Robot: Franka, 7 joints.
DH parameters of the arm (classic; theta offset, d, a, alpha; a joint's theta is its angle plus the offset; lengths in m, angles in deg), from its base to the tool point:
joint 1: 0 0.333 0 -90
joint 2: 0 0 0 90
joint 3: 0 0.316 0.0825 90
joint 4: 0 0 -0.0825 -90
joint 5: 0 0.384 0 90
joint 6: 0 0 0.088 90
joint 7: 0 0.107 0 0
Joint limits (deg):
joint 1: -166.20..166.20
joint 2: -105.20..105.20
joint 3: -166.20..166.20
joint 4: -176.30..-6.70
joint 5: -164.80..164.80
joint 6: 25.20..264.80
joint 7: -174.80..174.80
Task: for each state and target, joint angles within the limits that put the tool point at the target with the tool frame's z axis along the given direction. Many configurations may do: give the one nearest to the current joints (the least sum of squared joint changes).
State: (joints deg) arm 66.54 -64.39 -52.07 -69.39 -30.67 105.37 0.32
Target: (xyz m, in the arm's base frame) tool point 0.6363 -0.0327 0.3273 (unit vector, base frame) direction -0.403 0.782 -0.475
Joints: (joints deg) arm 117.53 -87.45 -86.96 -86.86 -25.86 86.08 0.32
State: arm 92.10 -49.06 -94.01 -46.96 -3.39 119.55 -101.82
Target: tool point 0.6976 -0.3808 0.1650 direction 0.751 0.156 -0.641
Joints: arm 120.31 -79.54 -127.19 -66.86 -19.68 163.08 -101.82
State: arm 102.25 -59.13 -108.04 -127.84 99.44 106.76 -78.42
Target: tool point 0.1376 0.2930 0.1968 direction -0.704 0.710 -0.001
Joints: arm 141.76 -38.41 -101.37 -161.59 73.90 125.12 -78.42
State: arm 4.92 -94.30 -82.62 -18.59 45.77 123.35 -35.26
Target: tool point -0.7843 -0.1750 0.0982 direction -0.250 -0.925 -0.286
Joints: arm 5.15 -103.88 -115.85 -6.87 14.24 119.69 -35.26
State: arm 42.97 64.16 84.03 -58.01 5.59 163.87 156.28
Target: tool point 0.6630 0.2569 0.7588 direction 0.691 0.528 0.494
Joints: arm -4.03 61.05 100.96 -48.86 -1.30 192.93 156.28
